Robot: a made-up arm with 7 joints.
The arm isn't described. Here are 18 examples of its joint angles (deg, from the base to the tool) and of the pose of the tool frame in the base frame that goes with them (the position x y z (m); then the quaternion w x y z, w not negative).
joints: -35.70 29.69 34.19 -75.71 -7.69 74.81 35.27
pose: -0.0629 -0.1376 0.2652 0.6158 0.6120 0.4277 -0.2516
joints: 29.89 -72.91 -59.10 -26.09 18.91 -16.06 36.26
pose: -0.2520 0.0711 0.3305 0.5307 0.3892 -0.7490 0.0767
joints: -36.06 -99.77 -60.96 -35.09 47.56 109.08 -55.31
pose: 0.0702 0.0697 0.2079 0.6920 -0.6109 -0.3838 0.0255
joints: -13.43 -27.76 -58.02 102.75 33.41 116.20 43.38
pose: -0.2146 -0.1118 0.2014 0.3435 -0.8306 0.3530 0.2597
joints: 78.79 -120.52 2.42 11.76 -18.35 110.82 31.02
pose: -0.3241 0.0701 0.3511 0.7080 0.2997 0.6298 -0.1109
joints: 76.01 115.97 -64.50 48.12 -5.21 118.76 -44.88
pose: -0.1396 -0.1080 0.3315 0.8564 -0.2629 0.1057 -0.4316
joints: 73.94 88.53 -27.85 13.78 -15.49 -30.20 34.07
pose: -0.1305 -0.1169 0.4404 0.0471 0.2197 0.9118 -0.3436
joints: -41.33 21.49 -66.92 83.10 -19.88 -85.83 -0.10
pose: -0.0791 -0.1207 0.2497 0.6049 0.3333 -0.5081 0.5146
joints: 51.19 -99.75 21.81 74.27 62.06 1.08 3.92
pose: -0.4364 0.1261 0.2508 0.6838 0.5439 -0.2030 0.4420
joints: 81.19 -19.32 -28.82 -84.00 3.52 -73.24 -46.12
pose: -0.1692 -0.0800 0.5491 0.5809 -0.3964 -0.6011 -0.3795
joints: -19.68 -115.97 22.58 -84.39 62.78 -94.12 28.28
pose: 0.0615 0.0330 0.2142 0.7908 0.2512 0.5504 0.0925
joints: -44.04 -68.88 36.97 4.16 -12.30 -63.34 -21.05
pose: 0.0688 0.1005 0.2158 0.1371 0.6270 -0.7047 -0.3026
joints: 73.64 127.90 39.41 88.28 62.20 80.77 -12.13
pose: -0.1371 -0.1962 0.1954 0.6914 -0.5702 0.2678 0.3537
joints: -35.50 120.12 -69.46 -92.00 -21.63 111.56 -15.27
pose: 0.1804 -0.0483 0.4374 0.1180 0.6749 0.4504 0.5725
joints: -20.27 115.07 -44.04 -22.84 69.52 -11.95 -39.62
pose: -0.0168 -0.1409 0.3821 0.1814 0.8046 -0.3116 0.4718
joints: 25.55 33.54 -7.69 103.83 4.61 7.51 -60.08
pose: -0.2228 -0.2415 0.4450 0.2584 -0.7819 -0.3499 -0.4465
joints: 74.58 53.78 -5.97 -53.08 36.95 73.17 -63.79
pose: -0.1599 -0.1425 0.5296 0.2753 0.9031 0.2943 0.1487
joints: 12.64 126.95 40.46 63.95 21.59 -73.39 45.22
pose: 0.1082 -0.1440 0.3468 0.0957 -0.2462 0.8772 -0.4009
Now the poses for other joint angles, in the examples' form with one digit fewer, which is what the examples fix.
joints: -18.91 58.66 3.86 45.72 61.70 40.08 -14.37
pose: -0.148 -0.261 0.390 0.035 0.603 0.257 0.754
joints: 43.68 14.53 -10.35 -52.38 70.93 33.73 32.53
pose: -0.262 -0.038 0.452 0.907 0.399 0.086 -0.108
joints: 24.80 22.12 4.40 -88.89 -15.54 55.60 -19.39
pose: -0.191 -0.144 0.384 0.659 0.676 0.055 -0.327
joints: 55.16 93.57 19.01 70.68 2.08 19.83 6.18
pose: -0.030 -0.216 0.394 0.623 -0.397 -0.672 -0.049
